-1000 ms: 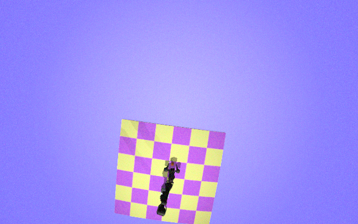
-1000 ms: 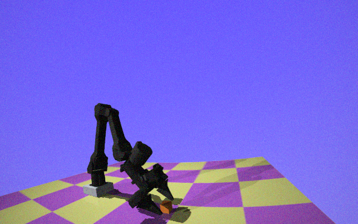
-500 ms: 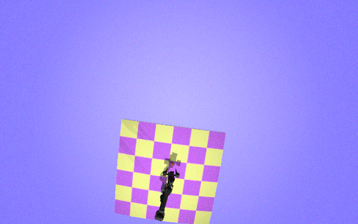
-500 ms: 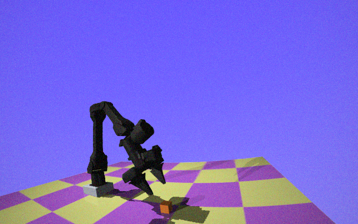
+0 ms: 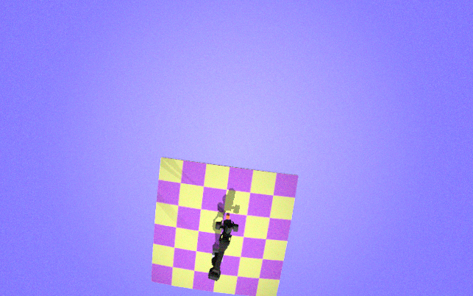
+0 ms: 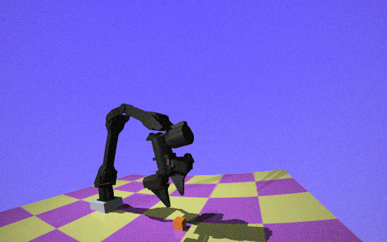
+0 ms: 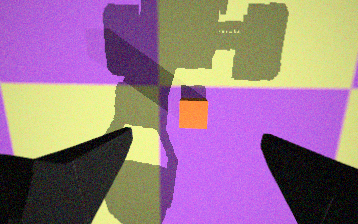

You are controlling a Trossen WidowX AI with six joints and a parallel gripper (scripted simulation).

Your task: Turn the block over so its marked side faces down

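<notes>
The block is 8 cm below my gripper tip and 1 cm behind it.
</notes>
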